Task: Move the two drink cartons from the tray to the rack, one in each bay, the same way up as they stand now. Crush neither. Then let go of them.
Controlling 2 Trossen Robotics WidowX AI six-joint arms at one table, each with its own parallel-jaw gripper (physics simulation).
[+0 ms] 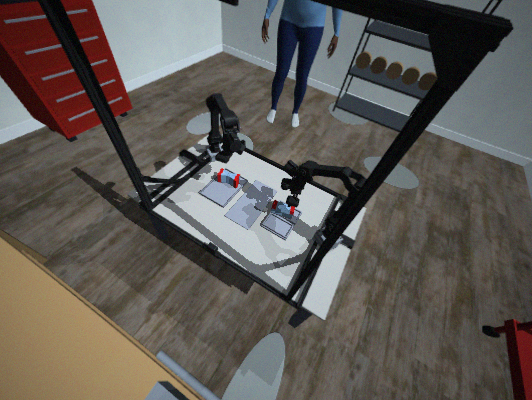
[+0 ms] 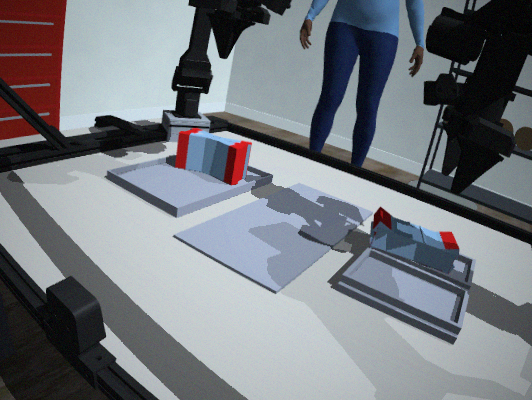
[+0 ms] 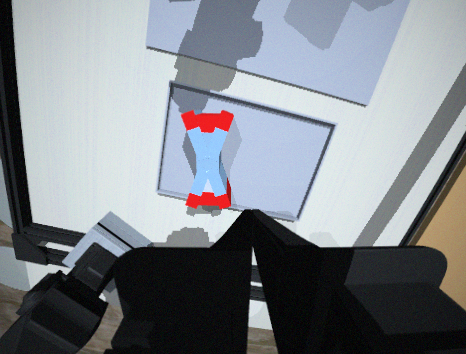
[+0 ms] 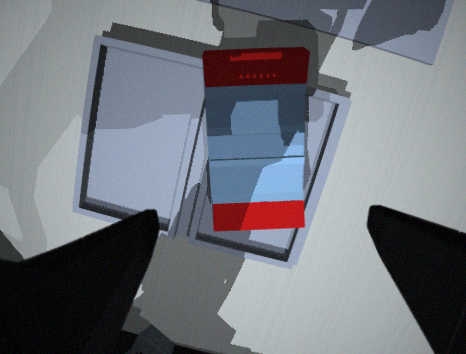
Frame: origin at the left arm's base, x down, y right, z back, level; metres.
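Seen in the pictures: left gripper, fingertip midpoint: point(image 1: 227, 161) point(image 2: 223, 58) point(image 3: 250, 216); right gripper, fingertip midpoint: point(image 2: 448, 183) point(image 4: 262, 218); left arm's base, origin of the base link: point(image 1: 214, 149) point(image 2: 185, 115) point(image 3: 101, 263).
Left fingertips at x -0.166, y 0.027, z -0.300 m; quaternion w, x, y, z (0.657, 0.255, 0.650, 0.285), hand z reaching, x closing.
Observation:
Offsets run from my left fingertips to a thing's middle. Level surfaces: height alone.
One red-and-blue drink carton {dy -0.021, dx +0.181, dz +0.036 m} point(image 1: 228, 178) point(image 2: 213, 155) point(image 3: 208, 159) stands at the end of the grey tray {dy +0.019, dx +0.213, dz +0.008 m} point(image 1: 214, 192) point(image 2: 165, 186) point(image 3: 274, 158); its middle looks pinched. The other carton {dy -0.220, dx +0.187, dz -0.295 m} point(image 1: 283, 208) point(image 2: 415, 241) point(image 4: 256, 140) lies along one bay of the two-bay rack {dy -0.200, dx +0.211, dz -0.338 m} point(image 1: 275, 227) point(image 2: 391, 313) point(image 4: 87, 140), with its far end over the rim and its sides creased. The other bay is empty. My right gripper point(image 1: 293, 201) point(image 4: 262, 218) is open wide above this carton, clear of it. My left gripper point(image 1: 223, 158) point(image 3: 250, 216) is shut and empty, raised behind the tray.
A flat grey mat {dx +0.217 m} point(image 1: 246, 210) point(image 2: 256, 242) point(image 3: 302, 53) lies between the tray and the rack. A person point(image 1: 300, 59) point(image 2: 360, 79) stands behind the table. Black frame posts point(image 1: 110, 127) rise at the table's corners. A shelf unit point(image 1: 352, 63) and a red cabinet point(image 1: 90, 79) stand farther off.

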